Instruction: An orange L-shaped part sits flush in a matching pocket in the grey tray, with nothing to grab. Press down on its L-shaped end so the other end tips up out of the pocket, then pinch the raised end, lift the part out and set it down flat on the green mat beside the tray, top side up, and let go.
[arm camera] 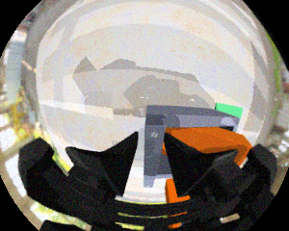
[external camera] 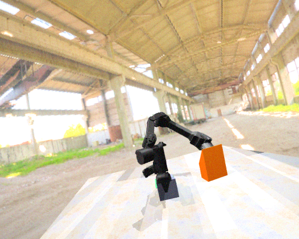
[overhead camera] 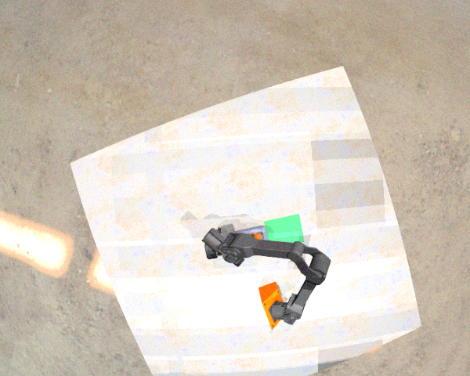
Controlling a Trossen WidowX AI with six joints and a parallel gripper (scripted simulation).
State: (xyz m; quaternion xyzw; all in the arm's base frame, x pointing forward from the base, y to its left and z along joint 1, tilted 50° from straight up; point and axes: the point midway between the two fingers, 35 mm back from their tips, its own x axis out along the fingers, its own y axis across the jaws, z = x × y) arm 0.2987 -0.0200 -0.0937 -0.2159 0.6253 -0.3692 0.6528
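Right now the orange L-shaped part is 2 cm behind my gripper tip, 5 cm to the right of it and 1 cm above it. From my gripper tip the other things lie so: green mat: 5 cm behind, 22 cm to the right, 5 cm below.
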